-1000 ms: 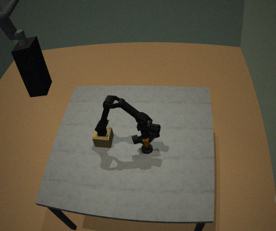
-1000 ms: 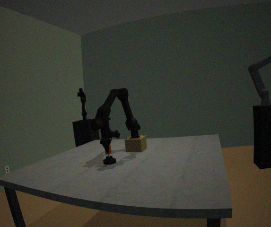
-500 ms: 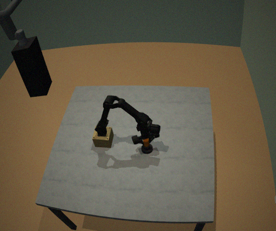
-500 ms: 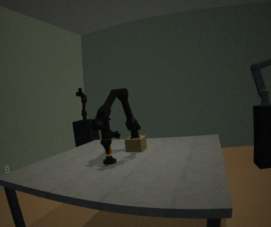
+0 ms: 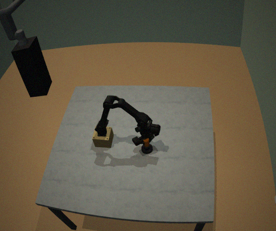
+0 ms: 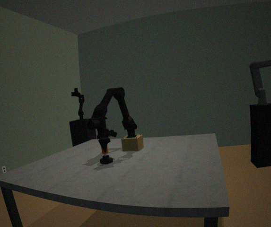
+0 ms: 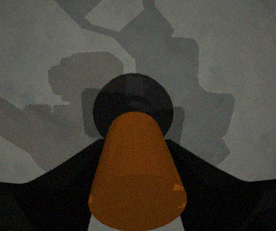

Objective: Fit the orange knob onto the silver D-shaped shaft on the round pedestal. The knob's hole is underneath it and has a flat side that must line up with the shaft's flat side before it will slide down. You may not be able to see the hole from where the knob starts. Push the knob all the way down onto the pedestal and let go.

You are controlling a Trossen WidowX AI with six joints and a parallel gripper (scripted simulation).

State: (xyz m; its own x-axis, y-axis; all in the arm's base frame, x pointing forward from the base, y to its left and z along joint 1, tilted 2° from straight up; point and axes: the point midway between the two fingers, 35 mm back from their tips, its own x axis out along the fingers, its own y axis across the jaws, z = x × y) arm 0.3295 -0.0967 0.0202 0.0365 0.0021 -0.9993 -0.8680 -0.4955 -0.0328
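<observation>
The orange knob lies 30 mm above my gripper tip. Round my gripper tip: round pedestal: 40 mm below.
</observation>
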